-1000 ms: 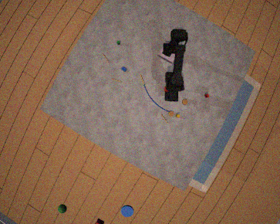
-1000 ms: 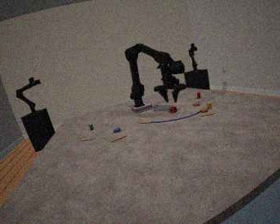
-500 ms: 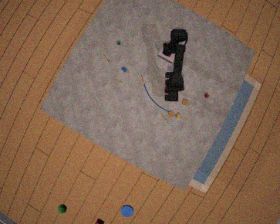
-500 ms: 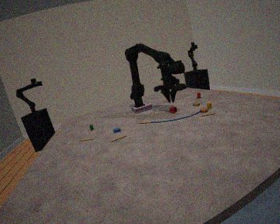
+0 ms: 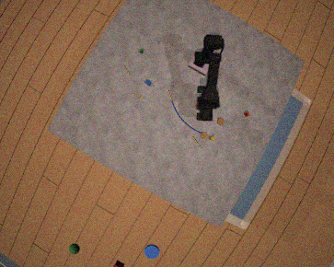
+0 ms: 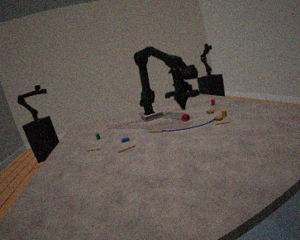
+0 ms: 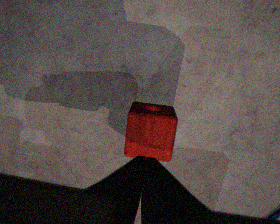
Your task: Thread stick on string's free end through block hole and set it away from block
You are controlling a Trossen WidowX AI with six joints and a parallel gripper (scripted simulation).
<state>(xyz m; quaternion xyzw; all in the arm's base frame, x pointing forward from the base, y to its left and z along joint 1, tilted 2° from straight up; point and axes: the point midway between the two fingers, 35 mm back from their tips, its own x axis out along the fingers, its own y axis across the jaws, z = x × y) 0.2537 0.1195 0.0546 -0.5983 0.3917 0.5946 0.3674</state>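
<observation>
My gripper tip is 5 cm above the red wooden block. Round my gripper tip: round button (14 cm ahead, 11 cm to the left, 5 cm below); yellow piece (16 cm to the left, 13 cm ahead, 4 cm below); thin stick (18 cm to the right, 6 cm below, 3 cm ahead).
</observation>
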